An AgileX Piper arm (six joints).
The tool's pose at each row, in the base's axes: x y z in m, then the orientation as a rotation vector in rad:
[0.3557, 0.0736, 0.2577, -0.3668, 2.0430, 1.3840]
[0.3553, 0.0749, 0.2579, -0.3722, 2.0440, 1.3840]
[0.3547, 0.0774, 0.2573, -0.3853, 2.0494, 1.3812]
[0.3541, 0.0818, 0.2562, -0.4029, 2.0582, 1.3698]
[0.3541, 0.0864, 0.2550, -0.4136, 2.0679, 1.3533]
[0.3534, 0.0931, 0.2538, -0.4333, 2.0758, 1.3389]
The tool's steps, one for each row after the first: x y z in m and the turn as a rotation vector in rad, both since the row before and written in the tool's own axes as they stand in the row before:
[0.0003, 0.0009, 0.0010, -0.0011, 0.0034, -0.0024]
[0.0011, 0.0009, 0.0022, 0.0001, 0.0098, -0.0058]
[0.0016, 0.0013, 0.0041, 0.0056, 0.0127, -0.0106]
[0.0012, 0.0010, 0.0045, 0.0109, 0.0089, -0.0088]
[0.0018, 0.0024, 0.0061, 0.0067, 0.0126, -0.0133]

